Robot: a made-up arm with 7 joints. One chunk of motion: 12 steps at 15 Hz.
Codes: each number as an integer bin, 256 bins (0 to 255) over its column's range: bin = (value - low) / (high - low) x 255, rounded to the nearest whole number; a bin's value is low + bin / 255 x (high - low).
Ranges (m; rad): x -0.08..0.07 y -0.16..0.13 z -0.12..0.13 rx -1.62..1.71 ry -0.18..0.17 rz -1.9..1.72
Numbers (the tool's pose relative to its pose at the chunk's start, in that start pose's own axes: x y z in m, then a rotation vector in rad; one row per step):
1: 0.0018 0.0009 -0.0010 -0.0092 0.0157 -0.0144
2: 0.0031 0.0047 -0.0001 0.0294 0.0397 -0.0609
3: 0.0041 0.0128 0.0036 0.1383 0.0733 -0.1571
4: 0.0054 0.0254 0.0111 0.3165 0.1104 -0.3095
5: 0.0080 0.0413 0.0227 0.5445 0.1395 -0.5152
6: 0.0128 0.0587 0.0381 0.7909 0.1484 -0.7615
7: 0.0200 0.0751 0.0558 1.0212 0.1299 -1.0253
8: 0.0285 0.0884 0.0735 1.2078 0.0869 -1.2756
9: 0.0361 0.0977 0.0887 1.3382 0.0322 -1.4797
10: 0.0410 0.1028 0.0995 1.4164 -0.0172 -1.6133
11: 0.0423 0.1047 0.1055 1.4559 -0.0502 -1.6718
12: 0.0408 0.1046 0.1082 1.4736 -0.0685 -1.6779
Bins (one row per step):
1: 139 141 121 123 143 133
2: 141 145 122 126 160 130
3: 143 152 126 135 185 123
4: 145 163 134 148 212 112
5: 150 177 146 166 233 98
6: 158 192 161 185 239 80
7: 170 207 179 202 226 62
8: 184 218 197 217 194 44
9: 197 227 213 227 155 30
10: 206 231 224 233 119 20
11: 208 233 230 236 95 16
12: 205 233 233 237 81 16

